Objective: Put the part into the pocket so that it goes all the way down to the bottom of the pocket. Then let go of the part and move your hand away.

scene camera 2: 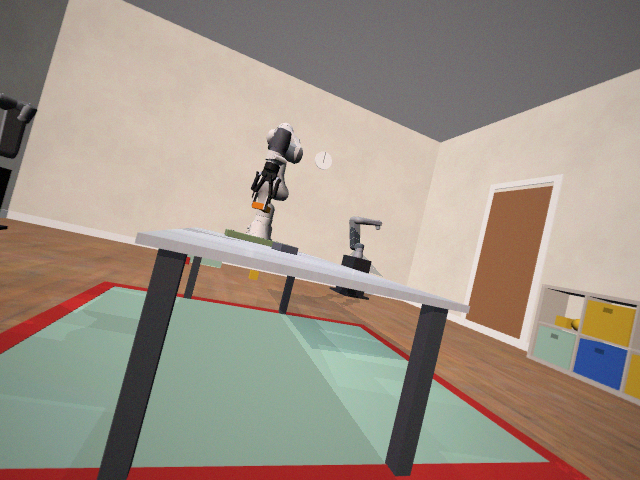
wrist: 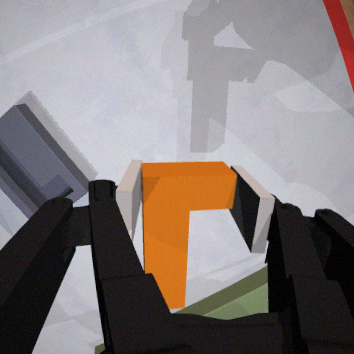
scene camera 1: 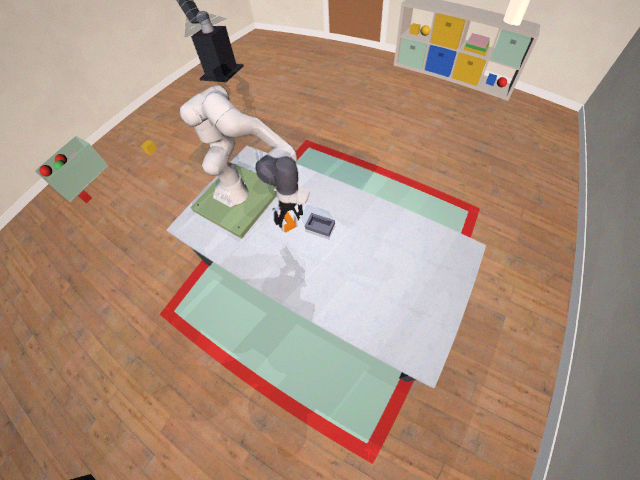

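Observation:
The part is an orange L-shaped block (scene camera 1: 288,222) (scene camera 2: 258,205) (wrist: 167,200). My gripper (scene camera 1: 287,215) (scene camera 2: 262,202) (wrist: 185,182) is shut on it, one finger pad at each side of its short arm, and holds it well above the table. The pocket is in a small dark grey box (scene camera 1: 320,225) (scene camera 2: 284,248) (wrist: 37,155) on the table. In scene camera 1 the box is to the right of the gripper; in the wrist view it is at the left, turned relative to the part and partly cut off. The pocket's inside is hidden in scene camera 2.
The box stands on a pale table (scene camera 1: 392,268) (scene camera 2: 330,268). A green base plate (scene camera 1: 242,229) (scene camera 2: 242,237) (wrist: 225,300) lies under the arm's base, near the gripper. A shelf unit (scene camera 1: 528,32) stands far off by the wall.

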